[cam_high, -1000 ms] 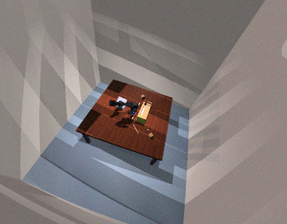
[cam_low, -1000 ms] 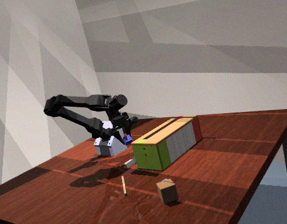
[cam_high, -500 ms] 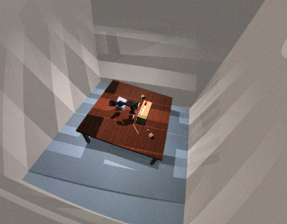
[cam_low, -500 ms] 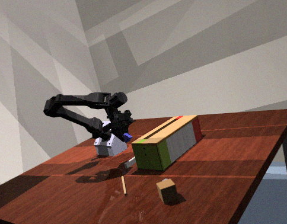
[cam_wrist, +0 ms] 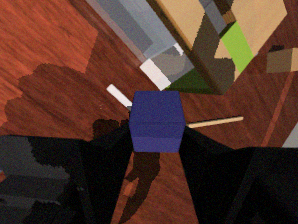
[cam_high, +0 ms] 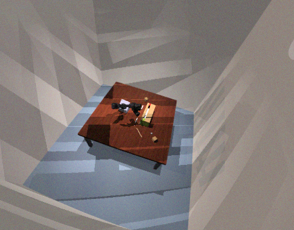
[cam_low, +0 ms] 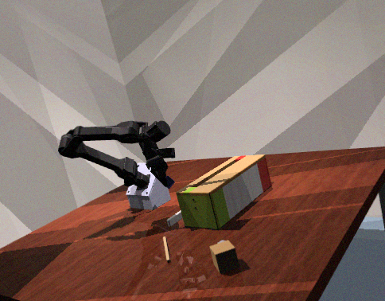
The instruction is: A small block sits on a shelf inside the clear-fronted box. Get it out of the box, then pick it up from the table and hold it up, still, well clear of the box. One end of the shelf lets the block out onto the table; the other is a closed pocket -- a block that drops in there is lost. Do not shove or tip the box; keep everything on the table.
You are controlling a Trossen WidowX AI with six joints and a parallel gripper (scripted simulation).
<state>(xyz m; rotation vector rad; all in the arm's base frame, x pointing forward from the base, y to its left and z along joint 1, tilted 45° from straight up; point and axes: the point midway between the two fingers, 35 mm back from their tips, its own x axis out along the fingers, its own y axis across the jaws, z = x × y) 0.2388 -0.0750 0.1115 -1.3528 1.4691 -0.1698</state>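
Right now the blue block is 10 mm to the left of my gripper tip and 10 mm above it. Also, from my gripper tip: box 140 mm to the left, 120 mm ahead, 70 mm below; thin stick 190 mm to the right, 130 mm below, 100 mm ahead.
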